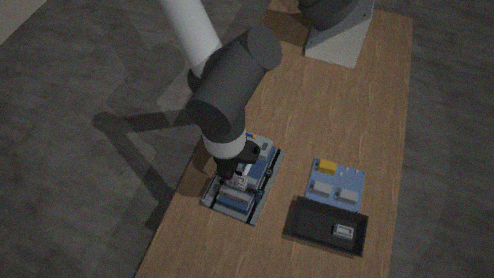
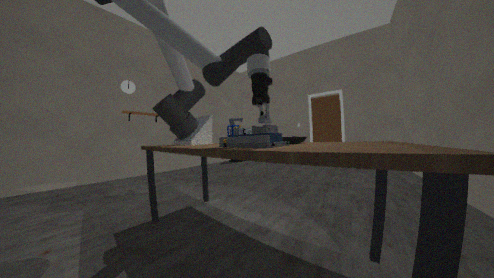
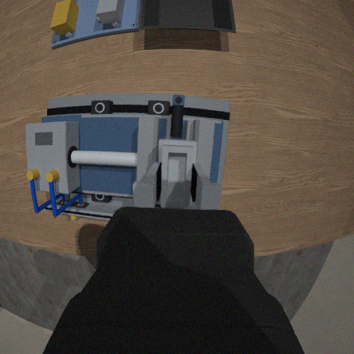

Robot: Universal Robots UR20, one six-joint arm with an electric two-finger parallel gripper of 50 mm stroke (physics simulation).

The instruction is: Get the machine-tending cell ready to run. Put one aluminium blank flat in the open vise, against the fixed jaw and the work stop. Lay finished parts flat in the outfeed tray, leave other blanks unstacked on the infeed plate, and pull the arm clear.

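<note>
My gripper is shut on a grey finished part with a stepped rectangular pocket. It holds the part level, a little above the vise jaws. The open vise has its moving jaw on the rod side and its fixed jaw on the other. The work stop is a dark arm between them. Two grey blanks lie apart on the blue infeed plate. Another finished part lies flat in the black outfeed tray.
A yellow block lies on the infeed plate. A grey actuator box with blue bent tubes stands at the vise's rod end. The tray's raised walls adjoin the infeed plate. The wooden table's near edge runs beside the vise.
</note>
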